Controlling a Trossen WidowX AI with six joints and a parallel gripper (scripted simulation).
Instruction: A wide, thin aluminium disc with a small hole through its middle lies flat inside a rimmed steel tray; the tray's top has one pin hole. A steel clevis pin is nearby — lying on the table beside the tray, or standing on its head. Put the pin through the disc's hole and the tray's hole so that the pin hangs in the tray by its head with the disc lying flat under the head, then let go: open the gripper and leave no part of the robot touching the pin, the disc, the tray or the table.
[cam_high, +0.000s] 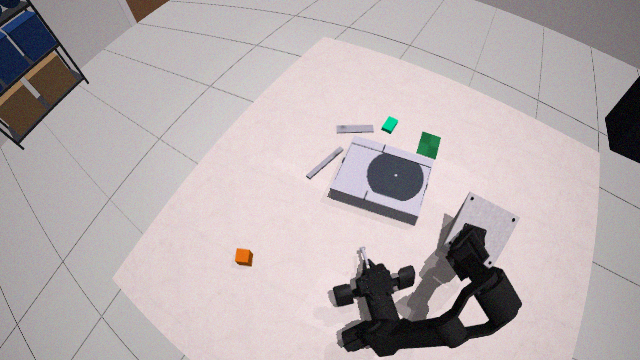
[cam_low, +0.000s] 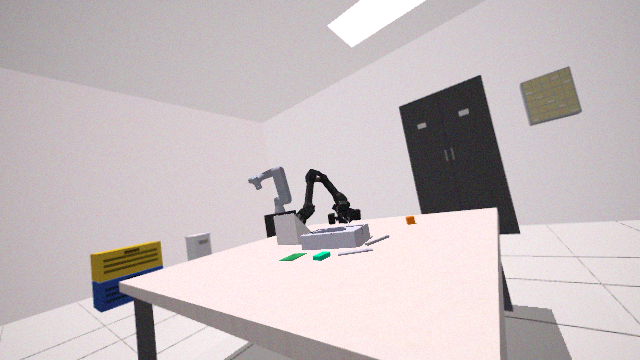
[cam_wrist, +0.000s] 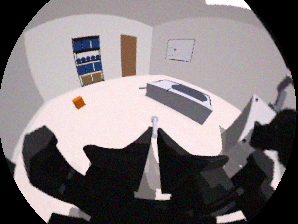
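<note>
Right now my gripper tip is 1 cm to the left of the steel clevis pin, 1 cm short of it and 1 cm above it. Also, from my gripper tip: steel tray 24 cm to the right, 5 cm ahead, 1 cm below; then dark aluminium disc 25 cm to the right, 2 cm ahead; then orange cube 29 cm ahead, 12 cm to the left, 3 cm below.
</note>
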